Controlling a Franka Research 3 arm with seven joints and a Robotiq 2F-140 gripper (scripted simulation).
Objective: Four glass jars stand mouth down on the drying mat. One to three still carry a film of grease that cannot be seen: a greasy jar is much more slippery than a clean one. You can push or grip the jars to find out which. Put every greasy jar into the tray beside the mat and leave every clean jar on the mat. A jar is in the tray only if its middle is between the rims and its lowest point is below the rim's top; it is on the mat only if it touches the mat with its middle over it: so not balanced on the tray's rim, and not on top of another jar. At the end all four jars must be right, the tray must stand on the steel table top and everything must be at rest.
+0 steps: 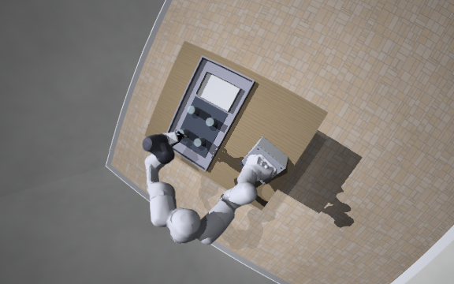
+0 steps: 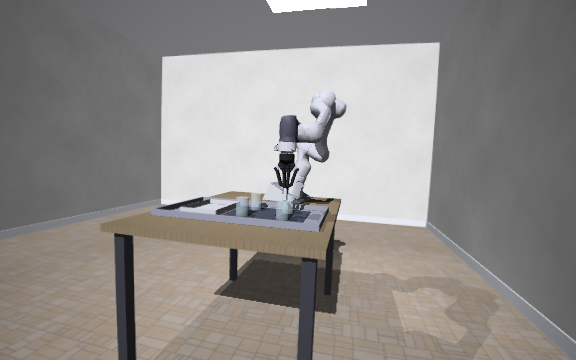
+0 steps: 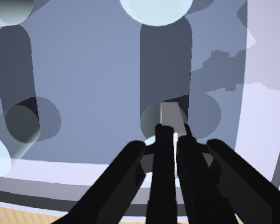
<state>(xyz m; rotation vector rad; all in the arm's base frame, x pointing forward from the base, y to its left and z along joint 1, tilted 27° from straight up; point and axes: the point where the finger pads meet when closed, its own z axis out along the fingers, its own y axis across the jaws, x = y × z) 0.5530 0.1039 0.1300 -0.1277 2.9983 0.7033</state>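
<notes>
Right now my hand is 120 mm above the dark drying mat, 110 mm to the left of it and 40 mm past it. Also, from my hand: white tray: 420 mm to the right, 110 mm below, 10 mm behind.
</notes>
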